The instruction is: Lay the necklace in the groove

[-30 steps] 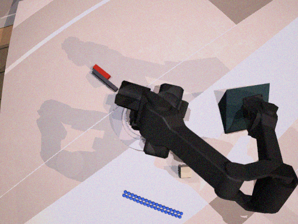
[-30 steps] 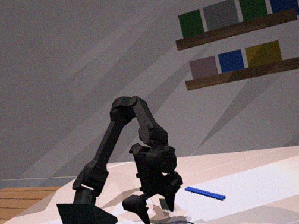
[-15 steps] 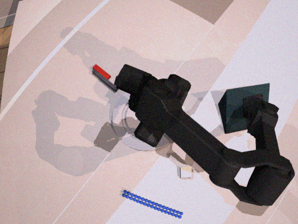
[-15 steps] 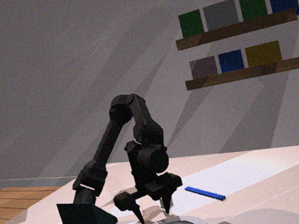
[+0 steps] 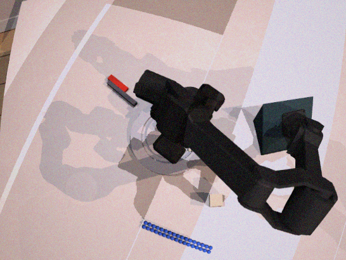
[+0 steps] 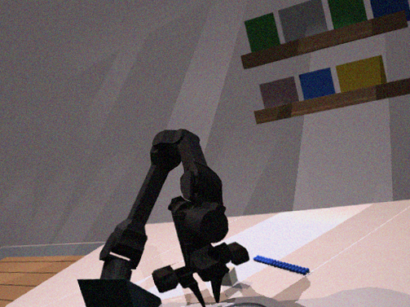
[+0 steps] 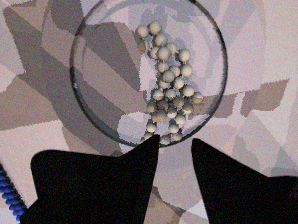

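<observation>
My gripper tip is 5 cm short of the round bead board, 3 cm above it and 1 cm to the left of it. The rest, counted from my gripper tip: small beige cube: 17 cm to the left, 3 cm behind, 2 cm below; grey block: 18 cm to the right, 16 cm ahead, 4 cm below.
</observation>
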